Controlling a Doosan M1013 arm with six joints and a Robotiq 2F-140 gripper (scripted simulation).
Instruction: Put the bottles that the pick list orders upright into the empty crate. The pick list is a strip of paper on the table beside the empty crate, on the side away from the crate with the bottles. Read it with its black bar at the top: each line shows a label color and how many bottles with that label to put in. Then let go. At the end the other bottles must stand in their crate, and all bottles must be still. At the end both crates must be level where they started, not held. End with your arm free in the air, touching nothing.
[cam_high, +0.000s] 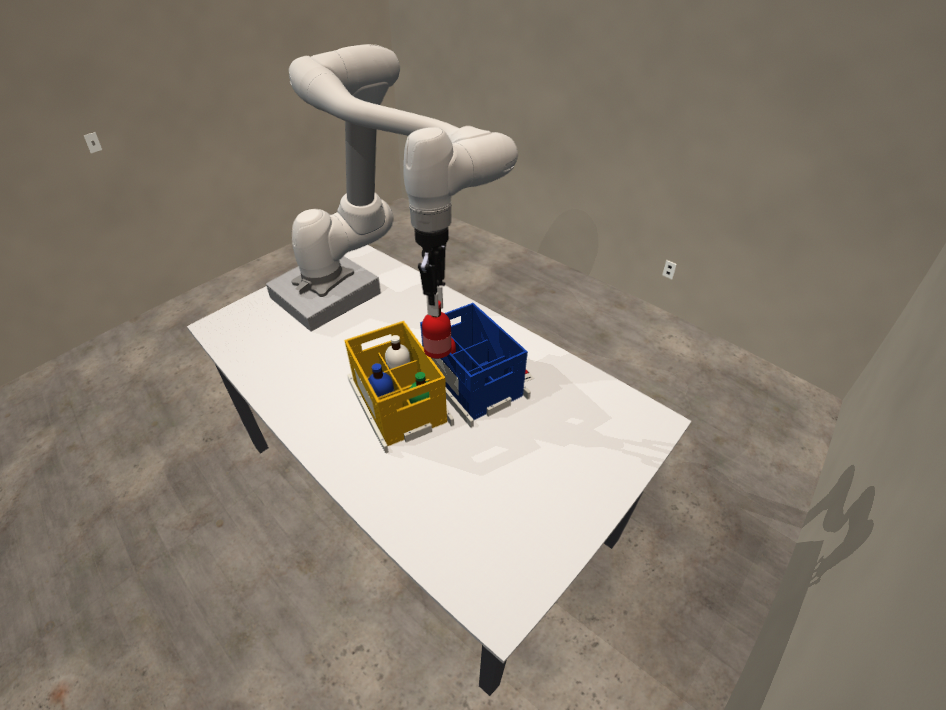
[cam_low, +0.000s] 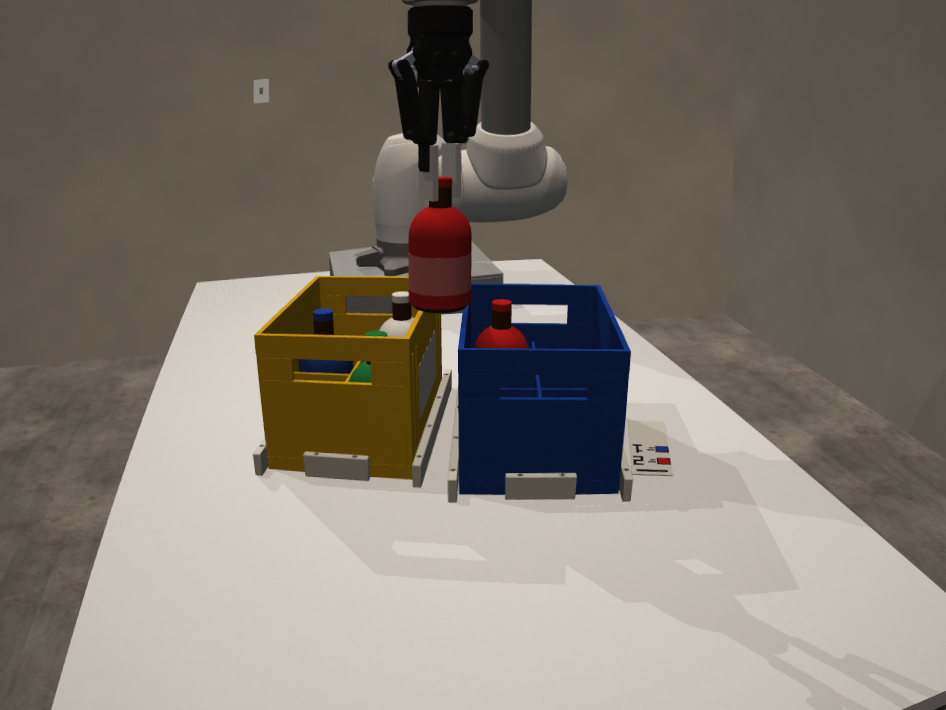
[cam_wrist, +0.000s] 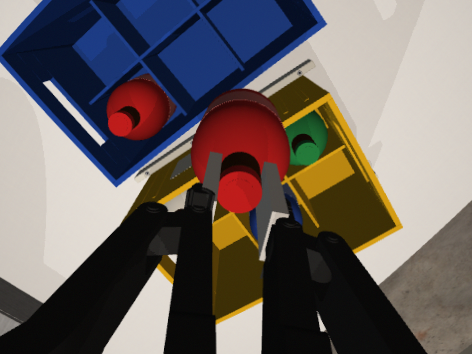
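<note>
The blue crate is 27 cm below my hand, 11 cm to the left of it and 4 cm ahead of it. From my hand the other things lie so: white-label bottle 26 cm below, 15 cm behind; then yellow crate 27 cm below, 10 cm behind, 8 cm to the right; then green bottle 26 cm below, 8 cm to the right.
</note>
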